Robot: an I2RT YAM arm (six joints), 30 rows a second.
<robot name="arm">
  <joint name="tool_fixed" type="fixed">
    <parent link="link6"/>
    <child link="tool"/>
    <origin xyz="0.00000 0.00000 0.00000" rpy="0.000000 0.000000 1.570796"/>
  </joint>
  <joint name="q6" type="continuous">
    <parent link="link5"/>
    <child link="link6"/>
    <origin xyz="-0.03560 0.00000 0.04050" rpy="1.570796 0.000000 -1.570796"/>
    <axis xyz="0 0 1"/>
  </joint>
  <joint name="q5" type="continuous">
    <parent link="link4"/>
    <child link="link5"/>
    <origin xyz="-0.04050 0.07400 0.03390" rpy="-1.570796 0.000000 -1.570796"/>
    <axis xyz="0 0 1"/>
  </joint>
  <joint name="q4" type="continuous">
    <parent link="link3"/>
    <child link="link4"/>
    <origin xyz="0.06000 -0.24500 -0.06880" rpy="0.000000 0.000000 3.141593"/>
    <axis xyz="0 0 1"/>
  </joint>
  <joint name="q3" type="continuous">
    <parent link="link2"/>
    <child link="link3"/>
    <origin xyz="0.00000 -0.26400 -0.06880" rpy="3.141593 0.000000 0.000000"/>
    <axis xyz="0 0 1"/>
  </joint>
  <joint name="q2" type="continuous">
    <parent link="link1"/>
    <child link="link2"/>
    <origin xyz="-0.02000 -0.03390 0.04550" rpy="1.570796 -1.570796 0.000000"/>
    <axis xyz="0 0 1"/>
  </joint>
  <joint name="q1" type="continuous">
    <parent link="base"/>
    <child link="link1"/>
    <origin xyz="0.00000 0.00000 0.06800" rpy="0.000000 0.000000 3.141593"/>
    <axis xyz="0 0 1"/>
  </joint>
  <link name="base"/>
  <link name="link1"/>
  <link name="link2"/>
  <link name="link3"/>
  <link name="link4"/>
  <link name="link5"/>
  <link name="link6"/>
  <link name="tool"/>
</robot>
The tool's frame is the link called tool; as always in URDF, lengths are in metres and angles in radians. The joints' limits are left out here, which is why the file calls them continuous.
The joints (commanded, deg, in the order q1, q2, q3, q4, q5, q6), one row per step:
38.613, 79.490, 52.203, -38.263, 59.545, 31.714
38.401, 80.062, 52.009, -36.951, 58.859, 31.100
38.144, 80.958, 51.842, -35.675, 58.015, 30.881
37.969, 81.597, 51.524, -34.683, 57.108, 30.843
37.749, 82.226, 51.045, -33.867, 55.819, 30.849
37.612, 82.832, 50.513, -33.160, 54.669, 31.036
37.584, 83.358, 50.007, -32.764, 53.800, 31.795
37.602, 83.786, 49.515, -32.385, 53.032, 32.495
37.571, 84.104, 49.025, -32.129, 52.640, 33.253
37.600, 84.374, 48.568, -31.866, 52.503, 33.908
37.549, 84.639, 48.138, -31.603, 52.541, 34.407
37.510, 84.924, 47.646, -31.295, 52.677, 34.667
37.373, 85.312, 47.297, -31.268, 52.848, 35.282
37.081, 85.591, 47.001, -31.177, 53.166, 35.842
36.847, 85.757, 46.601, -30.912, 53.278, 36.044
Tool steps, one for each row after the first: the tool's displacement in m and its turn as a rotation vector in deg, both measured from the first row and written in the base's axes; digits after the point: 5 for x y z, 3 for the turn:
0.00251, 0.00106, -0.00277, 0.396, 0.292, 0.360
0.00560, 0.00237, -0.00687, 0.975, 0.713, 0.565
0.00742, 0.00316, -0.01089, 1.617, 1.210, 0.795
0.00871, 0.00344, -0.01595, 2.367, 2.153, 1.113
0.00945, 0.00372, -0.02118, 3.063, 3.037, 1.356
0.00944, 0.00395, -0.02602, 3.832, 3.636, 1.283
0.00914, 0.00418, -0.03031, 4.543, 4.141, 1.232
0.00866, 0.00382, -0.03402, 5.016, 4.412, 0.939
0.00806, 0.00359, -0.03723, 5.284, 4.523, 0.657
0.00770, 0.00300, -0.04020, 5.339, 4.584, 0.309
0.00720, 0.00232, -0.04345, 5.135, 4.740, 0.057
0.00703, 0.00132, -0.04661, 5.003, 4.875, -0.501
0.00733, -0.00027, -0.04894, 4.868, 4.763, -1.223
0.00728, -0.00170, -0.05126, 4.749, 4.818, -1.617

